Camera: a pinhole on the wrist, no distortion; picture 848 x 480 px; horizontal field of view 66.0 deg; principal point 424.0 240.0 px. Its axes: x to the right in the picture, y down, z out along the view. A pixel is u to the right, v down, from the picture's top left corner.
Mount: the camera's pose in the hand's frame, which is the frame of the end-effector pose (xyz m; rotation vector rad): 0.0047 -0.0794 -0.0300 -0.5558 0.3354 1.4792
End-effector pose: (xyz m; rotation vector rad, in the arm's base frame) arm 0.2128 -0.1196 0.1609 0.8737 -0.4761 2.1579
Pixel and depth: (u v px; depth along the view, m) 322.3 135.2 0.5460
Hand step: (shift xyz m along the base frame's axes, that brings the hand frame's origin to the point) 0.0915 -0.3594 0.3413
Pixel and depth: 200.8 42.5 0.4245
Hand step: 0.1275 -0.2225 0.3401
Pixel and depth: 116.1 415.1 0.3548
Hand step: 0.2406 -0.2489 0.1356
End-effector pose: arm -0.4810 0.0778 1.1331 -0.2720 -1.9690 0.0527
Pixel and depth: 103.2 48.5 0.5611
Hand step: -0.5842 0.0636 -0.1753
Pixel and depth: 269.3 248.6 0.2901
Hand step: -0.2068 0.0329 -0.1392
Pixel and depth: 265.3 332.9 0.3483
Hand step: -0.2292 0.0435 -0.2108
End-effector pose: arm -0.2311 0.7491 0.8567 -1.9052 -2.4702 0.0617
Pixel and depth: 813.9 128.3 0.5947
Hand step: 0.4958 0.1911 -0.3128
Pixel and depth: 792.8 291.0 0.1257
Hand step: 0.0491 -0.0026 -0.0370
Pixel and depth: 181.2 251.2 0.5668
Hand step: 0.0495 -0.0848 -0.5539
